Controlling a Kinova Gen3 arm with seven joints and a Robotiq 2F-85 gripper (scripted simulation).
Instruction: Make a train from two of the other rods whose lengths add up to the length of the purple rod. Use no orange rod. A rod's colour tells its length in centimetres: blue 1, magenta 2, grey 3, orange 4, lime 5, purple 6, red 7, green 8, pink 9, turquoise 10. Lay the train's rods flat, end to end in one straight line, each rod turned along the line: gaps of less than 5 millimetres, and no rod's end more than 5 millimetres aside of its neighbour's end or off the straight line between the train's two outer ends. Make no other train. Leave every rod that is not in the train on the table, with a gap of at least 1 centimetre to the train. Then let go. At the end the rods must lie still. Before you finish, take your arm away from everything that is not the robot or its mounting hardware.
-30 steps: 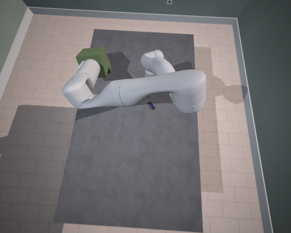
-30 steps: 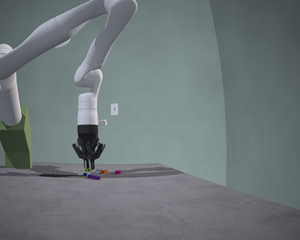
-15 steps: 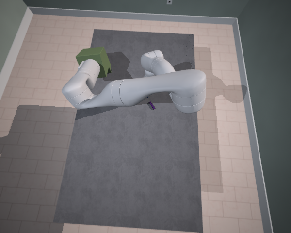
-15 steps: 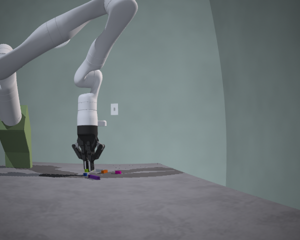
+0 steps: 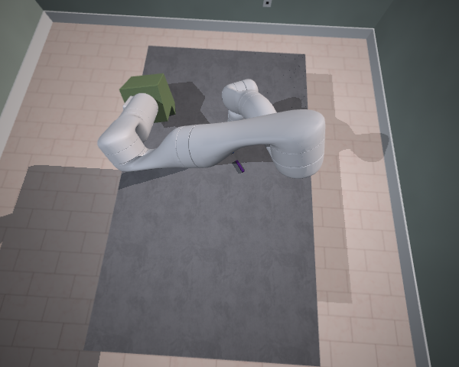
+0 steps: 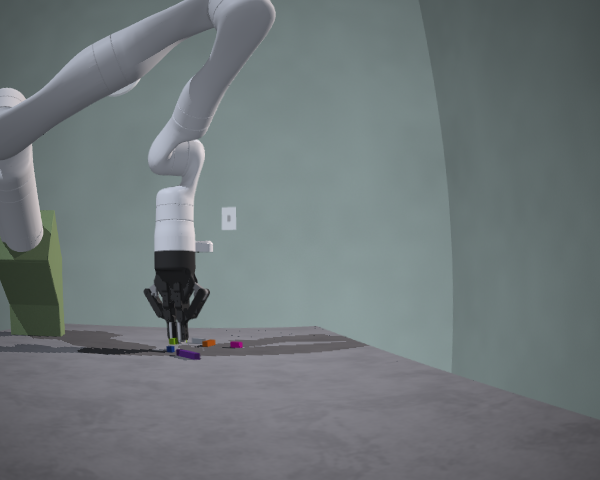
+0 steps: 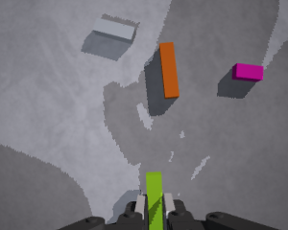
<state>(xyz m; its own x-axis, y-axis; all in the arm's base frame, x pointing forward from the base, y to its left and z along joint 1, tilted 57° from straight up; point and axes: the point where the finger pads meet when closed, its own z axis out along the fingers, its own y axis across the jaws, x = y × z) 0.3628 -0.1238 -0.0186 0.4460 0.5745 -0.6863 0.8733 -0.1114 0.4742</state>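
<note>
Right now my hand is 10 mm above the lime rod. Round my hand: blue rod (10 mm behind, 30 mm to the right, 30 mm below); purple rod (20 mm ahead, 100 mm to the right, 30 mm below); orange rod (60 mm ahead, 80 mm to the left, 30 mm below).
</note>
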